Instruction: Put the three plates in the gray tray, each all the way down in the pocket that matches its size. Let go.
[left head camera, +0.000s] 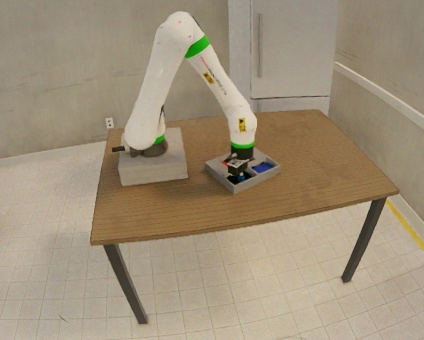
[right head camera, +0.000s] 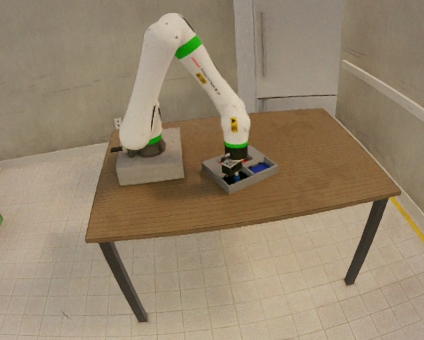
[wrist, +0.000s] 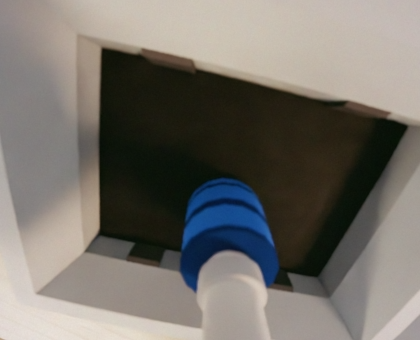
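Observation:
My suction cup is blue and is attached to the black plate, which lies level within the walls of the front left pocket. Walls show around the plate in the wrist view, and small brown openings show at its edges; how far its underside is from the pocket floor cannot be told. The gray tray stands on the table. A blue plate lies in the right pocket. A bit of a red plate shows at the back, mostly hidden by the wrist.
The tray stands on a brown wooden table. The arm's gray base block stands to the left of the tray. A light gray cabinet stands behind the table.

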